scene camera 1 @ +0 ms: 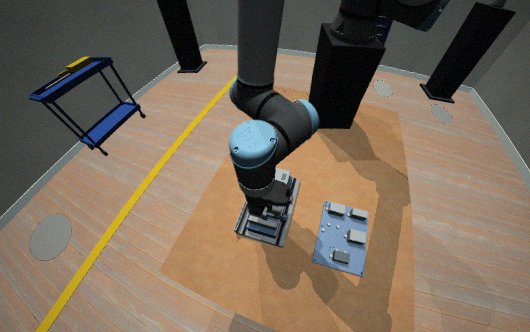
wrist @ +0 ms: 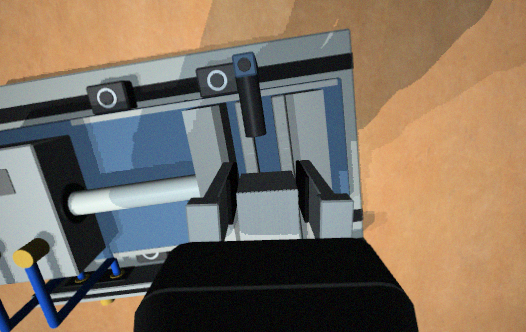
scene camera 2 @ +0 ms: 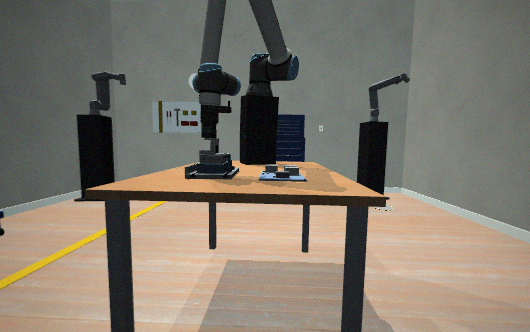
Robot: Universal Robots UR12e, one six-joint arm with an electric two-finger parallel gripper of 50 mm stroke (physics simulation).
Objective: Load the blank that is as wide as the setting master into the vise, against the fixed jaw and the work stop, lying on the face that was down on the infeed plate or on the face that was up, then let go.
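Where they show: gripper, fingertip midpoint: [scene camera 1: 266,213] [wrist: 266,179] [scene camera 2: 214,153]; arm's base, link origin: [scene camera 1: 351,34] [scene camera 2: 259,96].
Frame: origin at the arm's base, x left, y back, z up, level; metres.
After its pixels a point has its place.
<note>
My gripper [wrist: 266,179] @(x -0.253, y -0.665, z -0.377 m) [scene camera 2: 215,145] @(x -0.253, y -0.665, z -0.377 m) is shut on a grey blank [wrist: 267,210] @(x -0.265, y -0.662, z -0.364 m), with one finger on each side of it. It is over the jaw end of the vise [scene camera 1: 291,215] @(x -0.164, y -0.625, z -0.461 m) [scene camera 2: 215,169] @(x -0.244, y -0.723, z -0.442 m) [wrist: 300,49] @(x -0.183, y -0.711, z -0.460 m). The light moving jaw [wrist: 204,140], with the screw behind it, is left of the blank in the wrist view; the fixed jaw [wrist: 311,125] is on the right. The dark rod of the work stop [wrist: 251,112] @(x -0.215, y -0.666, z -0.384 m) points toward the blank and looks apart from it. The blank's underside and its height over the vise floor are hidden. I cannot tell which block is the setting master.
The blue infeed plate [scene camera 1: 327,245] @(x -0.015, y -0.719, z -0.471 m) [scene camera 2: 265,177] @(x -0.038, y -0.751, z -0.472 m) lies beside the vise and bears several grey blocks and small pins. Two dark clamps [wrist: 110,97] @(x -0.181, y -0.563, z -0.442 m) [wrist: 215,81] @(x -0.190, y -0.643, z -0.442 m) sit on the vise's rail. Blue bars with a yellow knob [wrist: 24,258] @(x -0.261, y -0.514, z -0.370 m) stand near the screw housing [wrist: 22,200] @(x -0.230, y -0.516, z -0.384 m).
</note>
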